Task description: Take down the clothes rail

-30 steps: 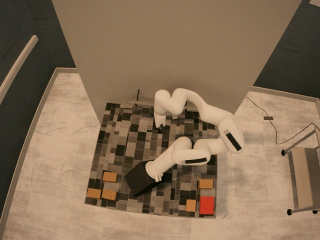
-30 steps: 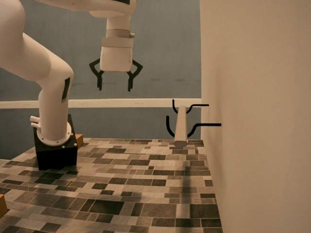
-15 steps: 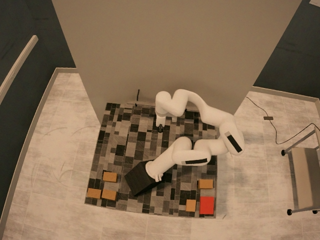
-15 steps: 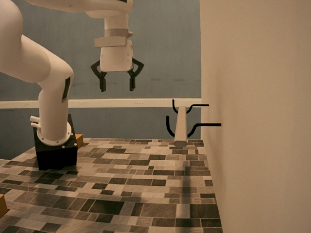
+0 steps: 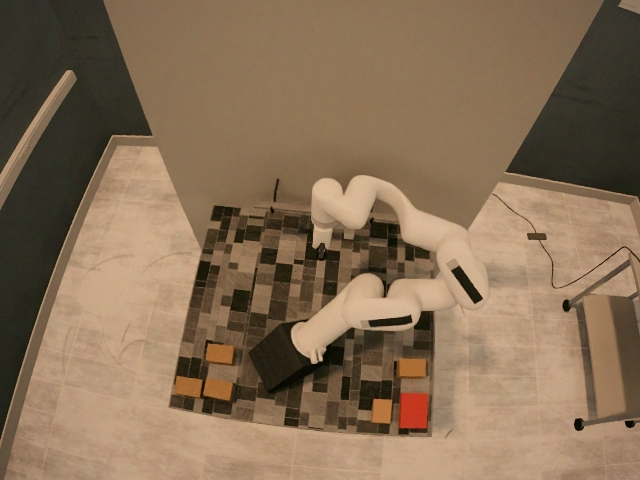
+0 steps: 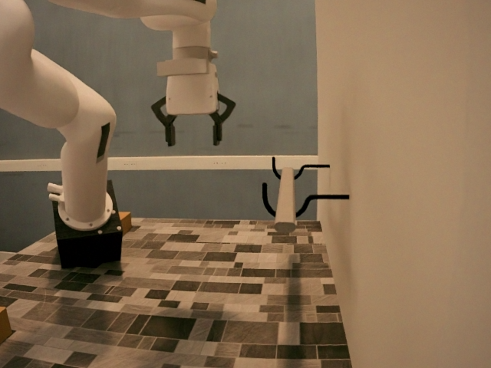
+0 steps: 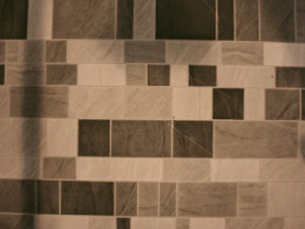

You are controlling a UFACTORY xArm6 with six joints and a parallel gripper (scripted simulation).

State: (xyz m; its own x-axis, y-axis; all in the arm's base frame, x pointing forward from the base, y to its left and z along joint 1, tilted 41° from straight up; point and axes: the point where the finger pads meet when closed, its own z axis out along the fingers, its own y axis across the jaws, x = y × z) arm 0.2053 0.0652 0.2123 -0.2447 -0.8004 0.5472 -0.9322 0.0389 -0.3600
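Now: the clothes rail 18 cm ahead of my hand, 5 cm to the right of it and 10 cm below it. From my hand the other things lie so: wall: 30 cm ahead, 6 cm to the right, 13 cm above; then red block: 52 cm behind, 24 cm to the right, 28 cm below.
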